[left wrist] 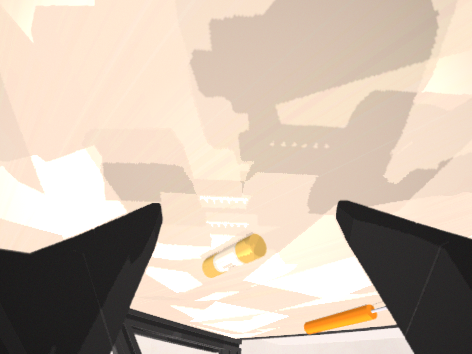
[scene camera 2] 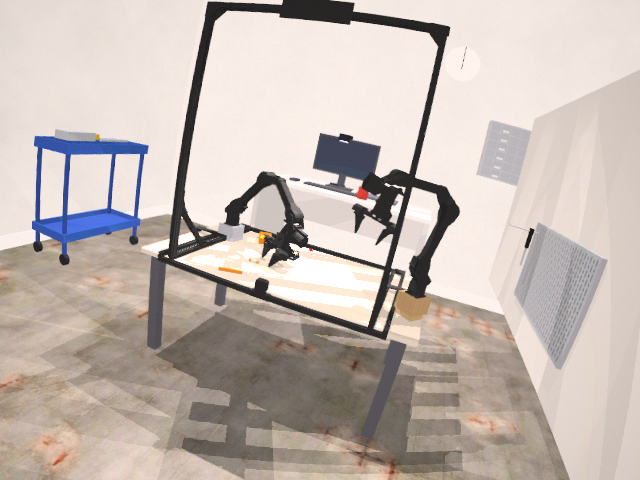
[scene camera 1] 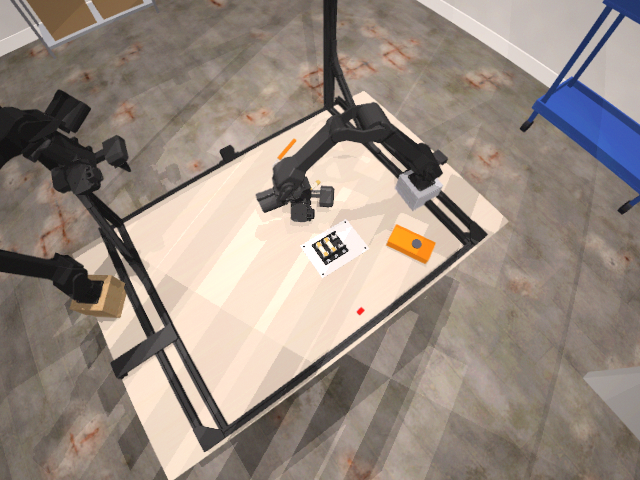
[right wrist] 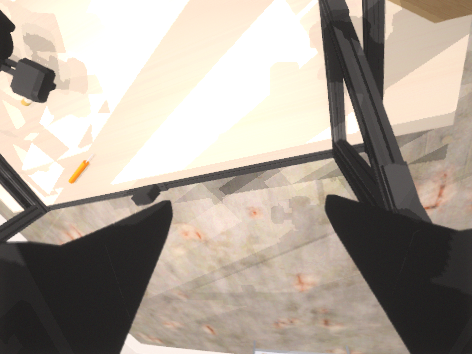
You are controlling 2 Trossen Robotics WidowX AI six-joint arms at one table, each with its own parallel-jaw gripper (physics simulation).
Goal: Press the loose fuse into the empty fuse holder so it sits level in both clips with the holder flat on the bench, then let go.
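Seen in the pictures: left gripper, between the fingertips: point(left wrist: 250, 210) point(scene camera 2: 265, 262); right gripper, between the fingertips: point(scene camera 2: 365, 239) point(scene camera 1: 114, 178) point(right wrist: 249, 204); left arm's base, origin of its link: point(scene camera 2: 231, 224) point(scene camera 1: 421, 180); right arm's base, origin of its link: point(scene camera 2: 415, 294) point(scene camera 1: 90, 291).
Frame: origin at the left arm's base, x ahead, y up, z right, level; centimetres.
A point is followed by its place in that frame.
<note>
The loose fuse point(left wrist: 230, 259) {x 28.9, y -6.5, z 18.1 cm} point(scene camera 1: 317, 182) {x 26.9, y -6.4, z 19.0 cm} point(right wrist: 26, 102) {x 27.4, y -6.4, z 19.4 cm}, a white tube with gold caps, lies on the bench. The black fuse holder point(scene camera 1: 329, 248) {x 35.3, y -6.5, z -3.8 cm} sits on a white plate point(scene camera 1: 356, 245) {x 27.3, y -7.5, z -6.6 cm} in scene camera 1. Two fuses show in it; its right-hand row shows grey clips and no fuse. My left gripper point(left wrist: 250, 210) {x 32.3, y -7.1, z 15.2 cm} point(scene camera 2: 267, 260) {x 32.3, y -7.1, z 15.2 cm} is open above the bench. In its wrist view the fuse shows below the gap between the fingertips, apart from both. My right gripper point(right wrist: 249, 204) {x 78.7, y 20.4, z 28.6 cm} point(scene camera 2: 367, 238) {x 78.7, y 20.4, z 28.6 cm} is open and empty, high up, with floor beneath it in its wrist view.
An orange-handled screwdriver point(scene camera 1: 286, 148) {x 29.4, y -6.4, z 37.4 cm} point(scene camera 2: 230, 270) {x 29.5, y -6.8, z 37.9 cm} point(left wrist: 340, 320) {x 30.0, y -6.7, z 36.3 cm} point(right wrist: 79, 171) {x 30.6, y -6.4, z 37.0 cm} lies near the bench edge beyond the fuse. An orange block point(scene camera 1: 400, 240) {x 15.9, y -4.6, z -12.6 cm} with a dark round spot lies right of the plate. A small red piece point(scene camera 1: 360, 311) {x 37.1, y -7.1, z -24.5 cm} lies near the lower edge. Black frame bars border the bench.
</note>
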